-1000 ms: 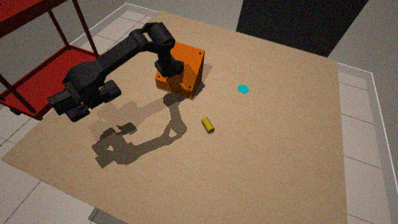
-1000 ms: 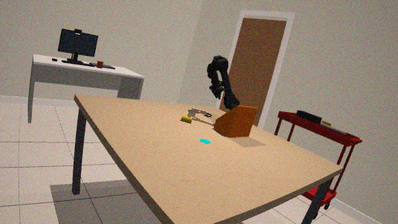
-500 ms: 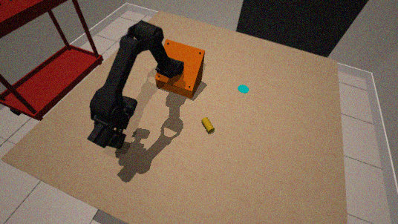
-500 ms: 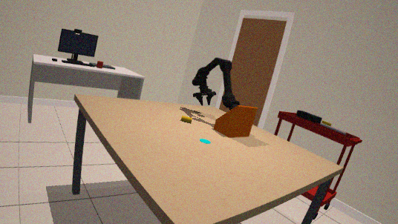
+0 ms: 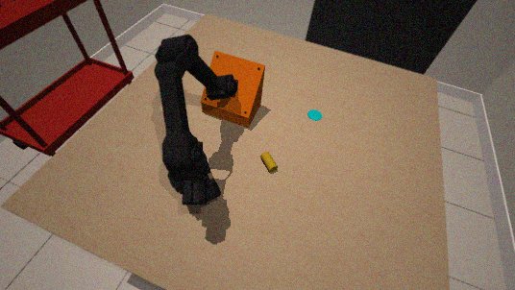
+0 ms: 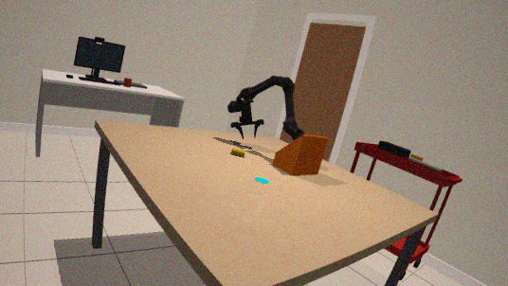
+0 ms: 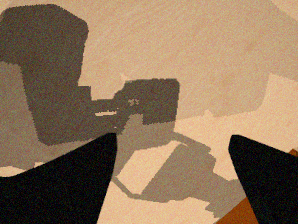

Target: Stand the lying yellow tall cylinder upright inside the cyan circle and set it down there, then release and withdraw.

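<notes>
My gripper tip is now 190 mm short of the yellow tall cylinder, 140 mm to the right of it and 40 mm above it. Round my gripper tip: cyan circle: 440 mm to the left, 300 mm ahead, 50 mm below.
</notes>
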